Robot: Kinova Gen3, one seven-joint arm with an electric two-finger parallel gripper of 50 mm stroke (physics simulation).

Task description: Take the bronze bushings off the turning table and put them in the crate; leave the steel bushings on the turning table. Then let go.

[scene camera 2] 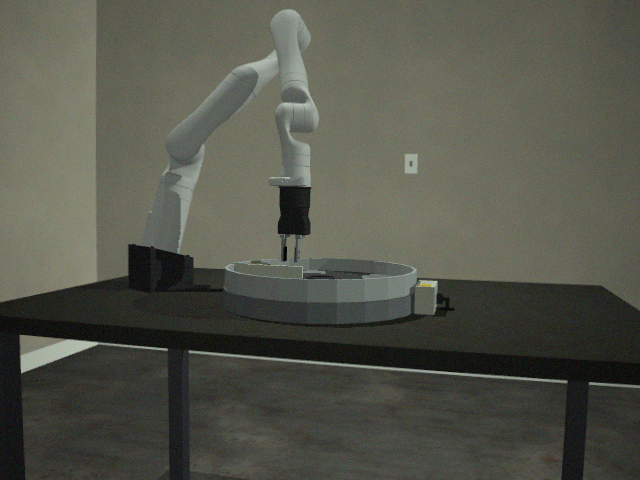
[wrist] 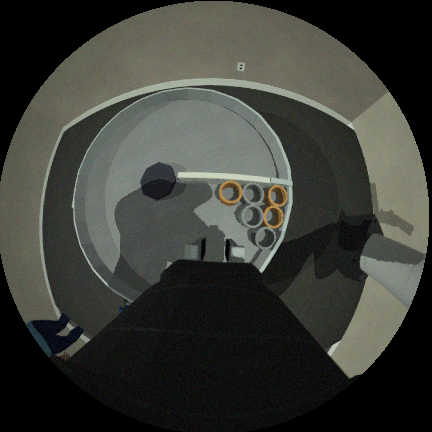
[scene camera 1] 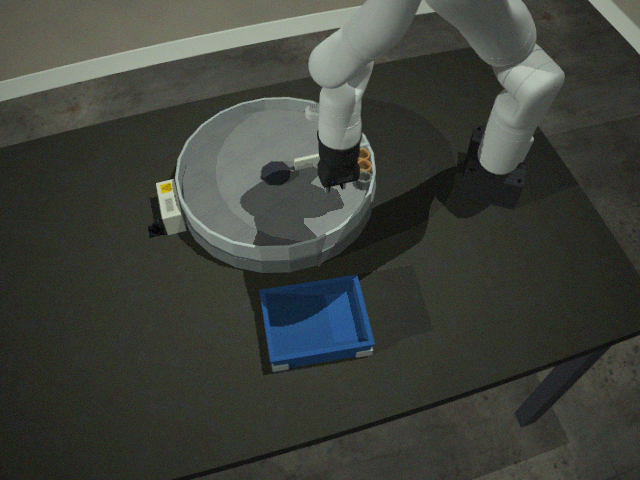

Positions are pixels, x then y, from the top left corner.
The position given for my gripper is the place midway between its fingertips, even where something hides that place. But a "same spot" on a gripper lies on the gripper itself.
my gripper: scene camera 2; wrist; scene camera 1 334, 187
same spot on my gripper: [wrist: 233, 253] = [scene camera 2: 283, 234]
